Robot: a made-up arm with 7 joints. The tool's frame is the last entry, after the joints. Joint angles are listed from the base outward.
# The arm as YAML. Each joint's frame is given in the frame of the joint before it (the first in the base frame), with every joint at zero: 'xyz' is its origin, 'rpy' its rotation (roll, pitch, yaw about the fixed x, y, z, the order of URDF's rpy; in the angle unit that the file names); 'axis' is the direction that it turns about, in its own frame. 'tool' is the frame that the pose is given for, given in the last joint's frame.
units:
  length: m
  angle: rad
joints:
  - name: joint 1
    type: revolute
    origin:
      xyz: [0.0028, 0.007, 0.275]
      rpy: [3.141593, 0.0, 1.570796]
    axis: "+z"
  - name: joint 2
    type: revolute
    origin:
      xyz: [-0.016, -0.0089, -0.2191]
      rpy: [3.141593, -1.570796, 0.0]
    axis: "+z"
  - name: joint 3
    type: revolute
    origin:
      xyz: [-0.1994, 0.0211, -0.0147]
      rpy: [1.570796, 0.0, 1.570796]
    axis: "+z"
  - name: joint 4
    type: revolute
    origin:
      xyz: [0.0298, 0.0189, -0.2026]
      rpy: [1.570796, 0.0, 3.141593]
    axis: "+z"
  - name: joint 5
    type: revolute
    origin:
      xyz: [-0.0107, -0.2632, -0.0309]
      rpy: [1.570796, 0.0, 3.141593]
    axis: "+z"
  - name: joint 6
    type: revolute
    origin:
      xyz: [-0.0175, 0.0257, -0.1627]
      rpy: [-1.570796, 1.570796, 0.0]
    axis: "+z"
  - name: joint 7
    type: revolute
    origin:
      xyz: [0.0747, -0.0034, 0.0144]
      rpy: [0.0, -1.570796, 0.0]
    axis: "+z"
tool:
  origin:
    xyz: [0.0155, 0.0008, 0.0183]
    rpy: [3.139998, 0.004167, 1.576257]
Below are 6 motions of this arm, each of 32 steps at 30 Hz.
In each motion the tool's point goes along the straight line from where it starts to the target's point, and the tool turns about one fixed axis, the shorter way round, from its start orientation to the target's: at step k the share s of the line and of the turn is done. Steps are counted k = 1, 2, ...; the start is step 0. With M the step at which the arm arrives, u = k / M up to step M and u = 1 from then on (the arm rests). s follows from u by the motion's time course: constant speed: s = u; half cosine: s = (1 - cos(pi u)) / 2; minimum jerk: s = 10 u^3 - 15 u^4 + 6 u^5.
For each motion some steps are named. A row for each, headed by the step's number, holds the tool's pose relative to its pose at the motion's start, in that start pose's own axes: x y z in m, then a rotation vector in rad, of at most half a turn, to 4 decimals.
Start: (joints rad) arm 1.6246 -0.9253 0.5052 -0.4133 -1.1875 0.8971 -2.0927
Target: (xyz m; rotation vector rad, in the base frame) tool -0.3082 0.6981 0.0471 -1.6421 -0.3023 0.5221
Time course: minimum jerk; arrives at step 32
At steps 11, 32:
11: 0.0515 0.0157 -0.2004 -0.3798 -0.0840 -0.1365
32: 0.2282 0.0696 -0.8884 -1.6839 -0.3725 -0.6054

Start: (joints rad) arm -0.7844 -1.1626 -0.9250 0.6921 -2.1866 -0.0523 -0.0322
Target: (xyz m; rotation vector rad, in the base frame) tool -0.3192 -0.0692 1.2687 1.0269 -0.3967 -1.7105
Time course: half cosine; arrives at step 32
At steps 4, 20, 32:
4: -0.0195 -0.0044 0.0011 -0.0017 0.0095 0.0278
20: -0.3539 -0.0808 0.0202 -0.0310 0.1733 0.5046
32: -0.5119 -0.1169 0.0292 -0.0448 0.2506 0.7299

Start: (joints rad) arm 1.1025 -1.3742 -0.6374 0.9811 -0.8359 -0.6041 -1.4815
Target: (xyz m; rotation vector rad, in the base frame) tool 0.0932 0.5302 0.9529 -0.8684 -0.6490 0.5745
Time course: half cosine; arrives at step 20
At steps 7, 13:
7: -0.0427 -0.0641 -0.0249 -0.1329 -0.0410 -0.3124
13: -0.1137 -0.1706 -0.0664 -0.3539 -0.1091 -0.8319

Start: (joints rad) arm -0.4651 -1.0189 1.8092 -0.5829 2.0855 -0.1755 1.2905
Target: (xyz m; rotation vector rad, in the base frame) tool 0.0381 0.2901 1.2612 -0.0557 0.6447 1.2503
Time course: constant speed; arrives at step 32
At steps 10, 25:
10: 0.1818 -0.2059 -0.0941 0.3521 0.1930 0.0644
25: 0.4545 -0.5148 -0.2354 0.8801 0.4825 0.1611

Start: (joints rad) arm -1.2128 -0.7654 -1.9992 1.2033 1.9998 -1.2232 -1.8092
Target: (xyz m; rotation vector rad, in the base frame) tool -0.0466 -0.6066 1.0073 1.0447 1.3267 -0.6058
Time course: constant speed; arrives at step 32
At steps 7, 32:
7: -0.0725 0.0875 -0.0462 -0.1779 -0.1904 0.0050
32: -0.3316 0.3998 -0.2113 -0.8133 -0.8704 0.0226

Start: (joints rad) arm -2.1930 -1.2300 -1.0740 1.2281 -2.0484 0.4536 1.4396
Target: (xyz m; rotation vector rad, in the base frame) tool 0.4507 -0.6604 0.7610 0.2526 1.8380 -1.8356
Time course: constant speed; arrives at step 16
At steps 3, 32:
3: -0.0455 0.0512 -0.0294 -0.0931 -0.0934 -0.0167
32: -0.2428 0.2731 -0.1566 -0.4968 -0.4981 -0.0892

